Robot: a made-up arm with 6 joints. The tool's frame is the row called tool.
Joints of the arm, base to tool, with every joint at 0 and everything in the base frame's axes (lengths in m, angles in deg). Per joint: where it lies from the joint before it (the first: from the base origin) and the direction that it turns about. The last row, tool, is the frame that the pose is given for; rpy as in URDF.
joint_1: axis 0 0 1 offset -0.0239 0.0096 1.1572
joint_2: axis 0 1 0 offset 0.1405 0.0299 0.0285
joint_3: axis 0 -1 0 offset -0.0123 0.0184 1.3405
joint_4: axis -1 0 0 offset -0.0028 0.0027 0.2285
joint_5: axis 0 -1 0 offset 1.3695 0.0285 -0.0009
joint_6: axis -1 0 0 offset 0.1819 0.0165 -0.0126
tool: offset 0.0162 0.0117 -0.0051 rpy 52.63 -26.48 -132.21
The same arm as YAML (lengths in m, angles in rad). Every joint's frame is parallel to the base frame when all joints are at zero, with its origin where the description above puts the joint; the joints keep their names.
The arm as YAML. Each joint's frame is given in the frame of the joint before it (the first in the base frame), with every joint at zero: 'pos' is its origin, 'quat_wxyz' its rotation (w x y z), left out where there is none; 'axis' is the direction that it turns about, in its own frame. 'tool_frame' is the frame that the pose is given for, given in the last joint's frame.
length_unit: m
angle_unit: rad
joints:
  - joint: joint_1
    pos: [-0.0239, 0.0096, 1.1572]
    axis: [0.0, 0.0, 1.0]
  - joint: joint_2
    pos: [0.1405, 0.0299, 0.0285]
    axis: [0.0, 1.0, 0.0]
  - joint: joint_3
    pos: [-0.0123, 0.0184, 1.3405]
    axis: [0.0, -1.0, 0.0]
  - joint: joint_4
    pos: [-0.0028, 0.0027, 0.2285]
    axis: [-1.0, 0.0, 0.0]
  - joint: joint_5
    pos: [1.3695, 0.0285, -0.0009]
    axis: [0.0, -1.0, 0.0]
  - joint: joint_6
    pos: [0.1819, 0.0165, -0.0126]
    axis: [-1.0, 0.0, 0.0]
tool_frame:
  pos: [0.0162, 0.0117, -0.0051]
  quat_wxyz: [0.446263, -0.012907, -0.477694, -0.756632]

